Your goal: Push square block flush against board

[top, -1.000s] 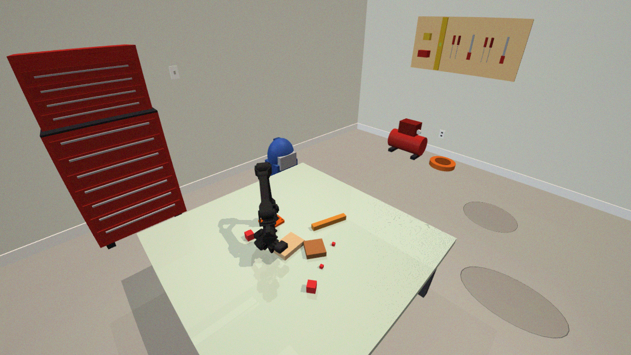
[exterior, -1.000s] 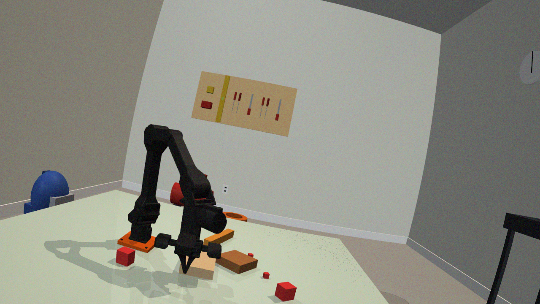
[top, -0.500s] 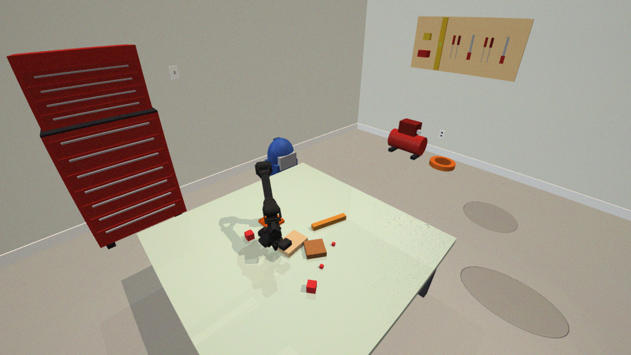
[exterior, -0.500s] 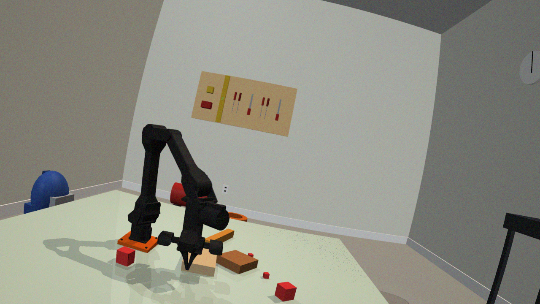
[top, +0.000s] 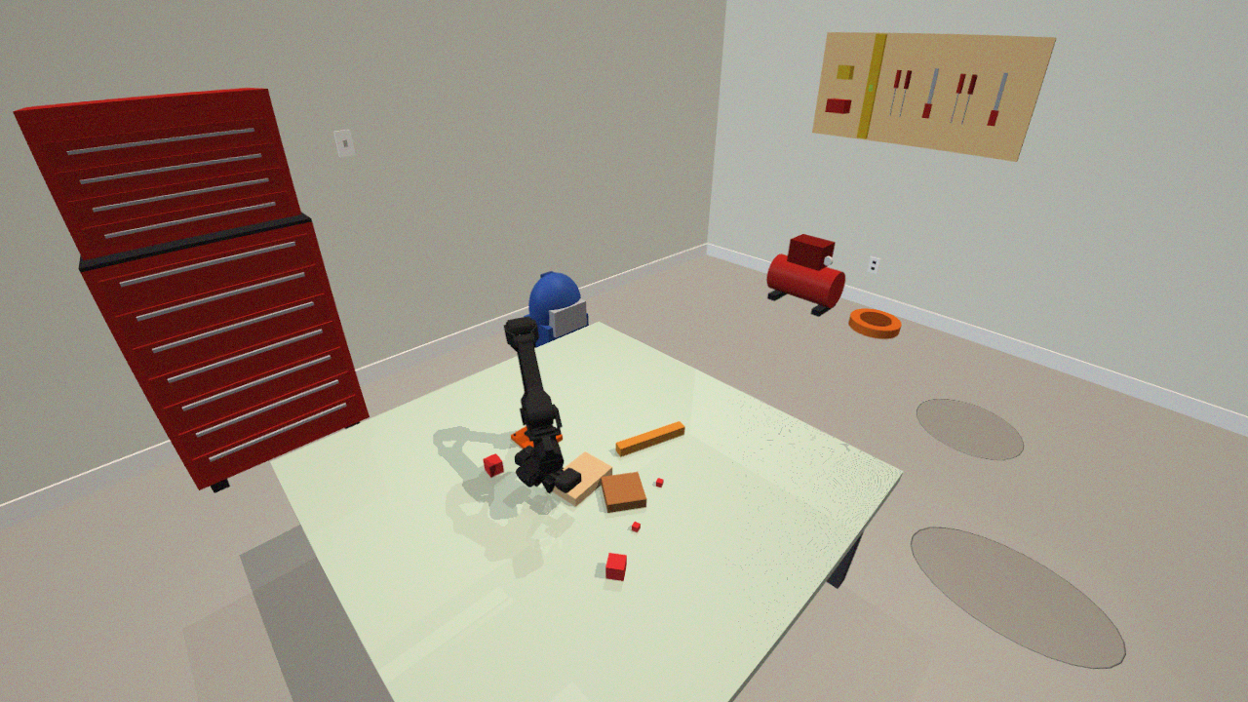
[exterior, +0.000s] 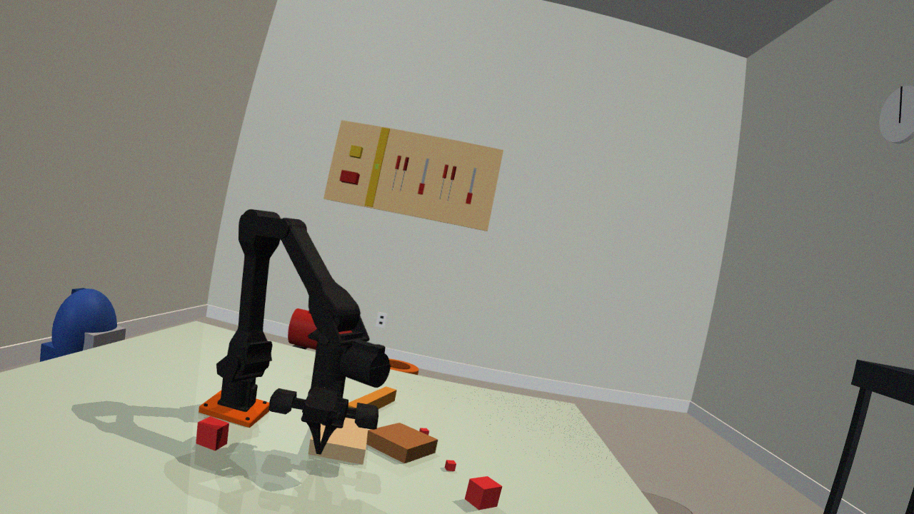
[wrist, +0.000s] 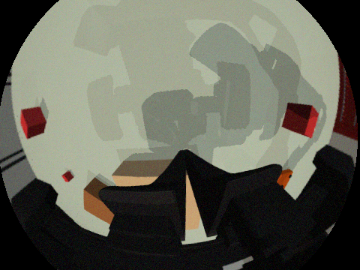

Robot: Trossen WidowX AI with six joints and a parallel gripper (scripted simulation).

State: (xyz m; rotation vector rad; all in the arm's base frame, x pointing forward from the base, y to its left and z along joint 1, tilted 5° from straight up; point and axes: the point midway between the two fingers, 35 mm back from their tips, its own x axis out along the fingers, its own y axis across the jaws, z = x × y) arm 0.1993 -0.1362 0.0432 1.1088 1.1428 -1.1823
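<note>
My gripper tip is 90 mm to the right of the tan block and 30 mm short of it. Round my gripper tip: long orange board: 340 mm to the left, 70 mm ahead; brown square block: 150 mm ahead, 130 mm to the left.
</note>
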